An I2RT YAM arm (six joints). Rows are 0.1 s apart.
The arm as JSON. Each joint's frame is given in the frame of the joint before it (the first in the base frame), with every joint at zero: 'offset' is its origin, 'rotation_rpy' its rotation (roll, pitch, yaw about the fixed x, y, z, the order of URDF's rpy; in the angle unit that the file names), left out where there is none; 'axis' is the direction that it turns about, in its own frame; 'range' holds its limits. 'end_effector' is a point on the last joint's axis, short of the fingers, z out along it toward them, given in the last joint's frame.
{
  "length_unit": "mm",
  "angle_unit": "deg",
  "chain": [
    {
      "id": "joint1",
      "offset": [
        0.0,
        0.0,
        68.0
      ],
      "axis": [
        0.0,
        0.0,
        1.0
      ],
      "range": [
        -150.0,
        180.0
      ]
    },
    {
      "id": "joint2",
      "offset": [
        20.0,
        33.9,
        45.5
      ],
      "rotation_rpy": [
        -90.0,
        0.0,
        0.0
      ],
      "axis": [
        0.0,
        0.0,
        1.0
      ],
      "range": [
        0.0,
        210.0
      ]
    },
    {
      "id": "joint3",
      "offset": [
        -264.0,
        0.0,
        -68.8
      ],
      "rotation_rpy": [
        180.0,
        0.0,
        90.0
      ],
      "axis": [
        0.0,
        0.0,
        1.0
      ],
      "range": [
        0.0,
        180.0
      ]
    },
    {
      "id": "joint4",
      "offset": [
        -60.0,
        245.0,
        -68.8
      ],
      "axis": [
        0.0,
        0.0,
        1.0
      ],
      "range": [
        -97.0,
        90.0
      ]
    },
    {
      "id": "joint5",
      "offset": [
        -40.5,
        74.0,
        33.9
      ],
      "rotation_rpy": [
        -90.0,
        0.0,
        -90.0
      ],
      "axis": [
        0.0,
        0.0,
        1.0
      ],
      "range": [
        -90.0,
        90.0
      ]
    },
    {
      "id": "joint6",
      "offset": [
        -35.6,
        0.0,
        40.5
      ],
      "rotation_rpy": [
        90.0,
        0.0,
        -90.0
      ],
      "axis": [
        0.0,
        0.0,
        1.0
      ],
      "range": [
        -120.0,
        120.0
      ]
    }
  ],
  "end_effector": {
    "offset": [
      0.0,
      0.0,
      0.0
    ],
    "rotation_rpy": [
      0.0,
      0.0,
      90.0
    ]
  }
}
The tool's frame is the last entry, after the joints.
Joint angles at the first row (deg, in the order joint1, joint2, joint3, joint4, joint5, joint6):
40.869 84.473 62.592 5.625 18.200 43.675
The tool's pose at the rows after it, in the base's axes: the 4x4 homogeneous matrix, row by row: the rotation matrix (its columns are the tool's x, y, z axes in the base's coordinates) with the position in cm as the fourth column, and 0 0 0 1 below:
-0.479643, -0.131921, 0.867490, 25.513; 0.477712, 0.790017, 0.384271, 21.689; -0.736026, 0.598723, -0.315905, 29.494; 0, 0, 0, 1
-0.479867, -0.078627, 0.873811, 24.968; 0.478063, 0.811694, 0.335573, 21.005; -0.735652, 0.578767, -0.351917, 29.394; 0, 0, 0, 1
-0.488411, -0.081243, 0.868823, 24.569; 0.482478, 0.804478, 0.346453, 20.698; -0.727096, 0.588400, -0.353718, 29.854; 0, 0, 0, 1
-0.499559, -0.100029, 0.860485, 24.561; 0.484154, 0.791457, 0.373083, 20.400; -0.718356, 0.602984, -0.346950, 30.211; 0, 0, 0, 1
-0.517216, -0.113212, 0.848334, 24.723; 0.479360, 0.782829, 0.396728, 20.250; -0.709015, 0.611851, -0.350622, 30.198; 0, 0, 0, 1
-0.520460, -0.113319, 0.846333, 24.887; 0.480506, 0.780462, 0.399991, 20.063; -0.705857, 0.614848, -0.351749, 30.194; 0, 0, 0, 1
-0.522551, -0.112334, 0.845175, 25.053; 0.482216, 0.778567, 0.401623, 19.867; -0.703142, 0.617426, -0.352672, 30.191; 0, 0, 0, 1
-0.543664, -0.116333, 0.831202, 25.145; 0.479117, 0.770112, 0.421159, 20.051; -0.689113, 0.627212, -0.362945, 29.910; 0, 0, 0, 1
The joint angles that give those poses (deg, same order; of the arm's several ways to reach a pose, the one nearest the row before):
42.182 82.271 58.366 4.581 17.323 45.088
42.188 80.690 57.832 0.899 19.766 45.958
42.187 79.370 57.830 -0.439 19.072 46.494
41.578 78.662 57.832 -0.440 16.976 46.494
40.957 78.662 57.832 -0.440 14.861 46.494
40.435 78.662 57.833 -0.440 14.150 46.494
39.908 78.662 57.833 -0.441 13.542 46.494
39.902 79.184 57.833 -0.440 12.129 47.109

